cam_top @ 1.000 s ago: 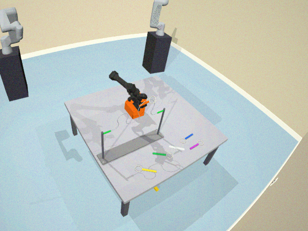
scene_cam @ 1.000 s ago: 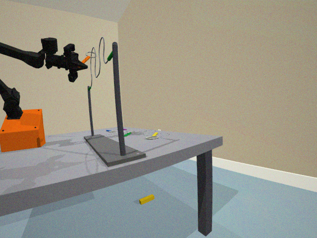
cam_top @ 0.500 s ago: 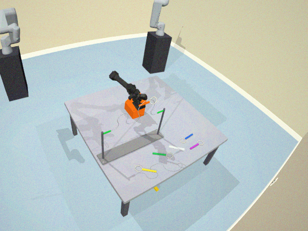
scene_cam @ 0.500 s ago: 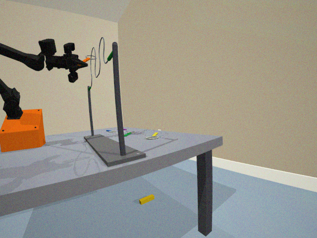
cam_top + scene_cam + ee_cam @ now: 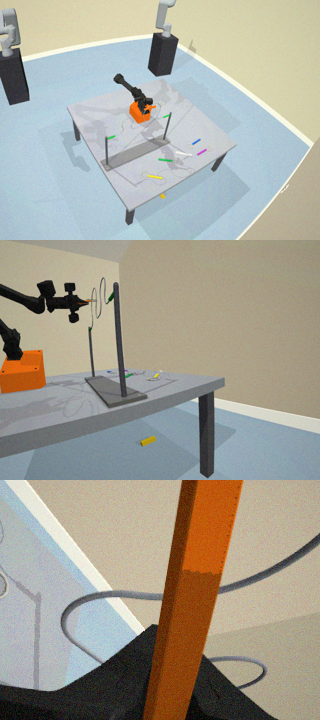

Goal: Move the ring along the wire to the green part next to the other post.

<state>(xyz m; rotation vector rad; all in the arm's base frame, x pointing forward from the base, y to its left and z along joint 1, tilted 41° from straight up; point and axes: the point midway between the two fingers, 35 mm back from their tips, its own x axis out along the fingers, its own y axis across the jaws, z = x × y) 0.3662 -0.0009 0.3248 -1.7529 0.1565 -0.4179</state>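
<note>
Now: the wire rig 14 cm below my gripper tip, 4 cm ahead of it and 3 cm to the right of it. Round my gripper tip: yellow block 88 cm below, 30 cm ahead, 15 cm to the left; white bar 40 cm below, 35 cm to the left, 22 cm ahead.
</note>
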